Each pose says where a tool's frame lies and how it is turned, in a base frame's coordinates. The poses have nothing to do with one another.
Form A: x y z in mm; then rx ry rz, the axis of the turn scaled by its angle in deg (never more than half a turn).
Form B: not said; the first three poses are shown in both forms.
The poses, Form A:
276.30, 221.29, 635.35, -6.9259, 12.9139, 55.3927
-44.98, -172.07, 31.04, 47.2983, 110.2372, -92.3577
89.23, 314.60, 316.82, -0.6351, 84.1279, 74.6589
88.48, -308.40, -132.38, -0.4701, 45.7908, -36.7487
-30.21, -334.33, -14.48, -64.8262, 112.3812, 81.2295
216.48, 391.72, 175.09, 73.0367, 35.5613, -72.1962
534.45, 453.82, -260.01, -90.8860, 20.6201, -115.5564
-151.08, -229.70, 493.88, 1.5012, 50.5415, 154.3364
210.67, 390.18, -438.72, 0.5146, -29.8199, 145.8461
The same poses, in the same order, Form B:
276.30, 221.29, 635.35, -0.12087, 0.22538, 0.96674, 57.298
-44.98, -172.07, 31.04, 0.31242, 0.72816, -0.61006, 151.391
89.23, 314.60, 316.82, -0.00565, 0.74793, 0.66375, 112.480
88.48, -308.40, -132.38, -0.00801, 0.77988, -0.62588, 58.715
-30.21, -334.33, -14.48, -0.42351, 0.73419, 0.53067, 153.069
216.48, 391.72, 175.09, 0.67204, 0.32721, -0.66430, 108.680
534.45, 453.82, -260.01, -0.61221, 0.13890, -0.77840, 148.454
-151.08, -229.70, 493.88, 0.00924, 0.31120, 0.95030, 162.408
210.67, 390.18, -438.72, 0.00346, -0.20032, 0.97973, 148.864

